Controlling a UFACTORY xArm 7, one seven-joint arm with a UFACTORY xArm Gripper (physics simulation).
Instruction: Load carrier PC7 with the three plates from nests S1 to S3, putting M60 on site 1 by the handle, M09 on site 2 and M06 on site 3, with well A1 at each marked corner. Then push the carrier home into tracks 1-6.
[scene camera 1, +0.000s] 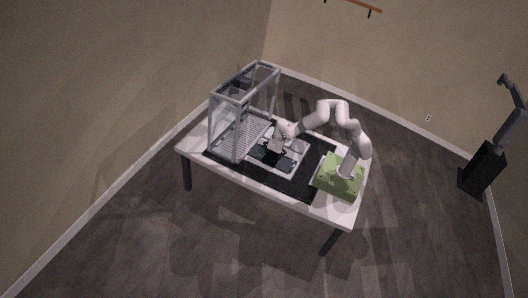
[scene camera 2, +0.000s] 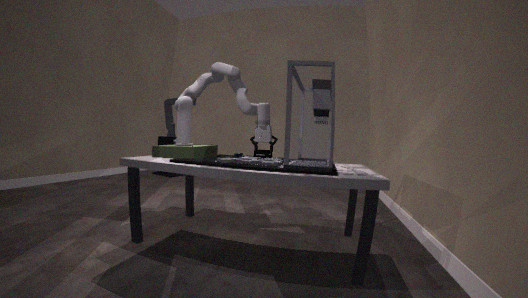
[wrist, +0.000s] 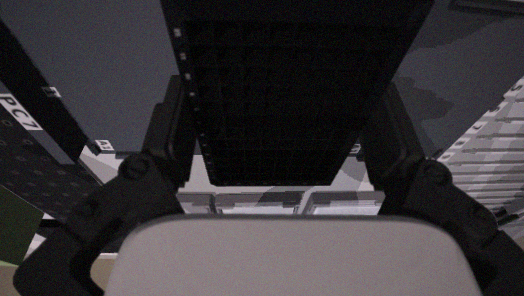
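Where they show: gripper, between the fingertips: (scene camera 1: 272, 156) (wrist: 281, 99); arm's base, origin of its link: (scene camera 1: 343, 172) (scene camera 2: 183, 145).
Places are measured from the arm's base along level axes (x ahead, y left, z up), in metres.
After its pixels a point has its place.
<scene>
My gripper (scene camera 1: 274, 154) {x 0.463, y 0.207, z -0.018 m} (scene camera 2: 263, 150) {x 0.463, y 0.207, z -0.018 m} (wrist: 281, 99) {x 0.463, y 0.207, z -0.018 m} is shut on a black plate (wrist: 280, 135) {x 0.467, y 0.190, z -0.010 m} (scene camera 2: 263, 155) {x 0.492, y 0.140, z -0.033 m} (scene camera 1: 272, 159) {x 0.444, y 0.233, z -0.010 m}, level and above the middle part of carrier PC7 (scene camera 1: 286, 164) {x 0.366, y 0.166, z -0.051 m} (wrist: 117, 55) {x 0.376, y 0.195, z -0.051 m}. Which plate it is cannot be read. The carrier is flat and dark blue-grey. Its PC7 label (wrist: 20, 111) {x 0.319, y 0.161, z -0.032 m}, a site 1 mark and an A1 mark (wrist: 104, 145) {x 0.346, y 0.107, z -0.051 m} show left of the plate in the wrist view. The held plate hides the carrier's middle. The nests (wrist: 257, 202) (scene camera 1: 299, 145) lie in a row beyond the carrier; their numbers do not show, and their contents are unclear.
A tall framed enclosure (scene camera 1: 234, 130) {x 0.643, y 0.409, z 0.220 m} (scene camera 2: 288, 120) {x 0.738, y -0.170, z 0.143 m} stands over the slotted track deck (scene camera 1: 246, 136) {x 0.737, y 0.126, z -0.059 m} (wrist: 492, 150) {x 0.703, y 0.146, z -0.060 m}. Its pipetting head (scene camera 2: 321, 97) hangs inside. A black perforated mat (scene camera 1: 302, 187) {x 0.179, y 0.258, z -0.062 m} borders the carrier. The arm's green base block (scene camera 1: 335, 186) {x -0.006, y 0.161, z 0.003 m} (scene camera 2: 202, 151) {x 0.173, y -0.021, z -0.027 m} stands at the other table end.
</scene>
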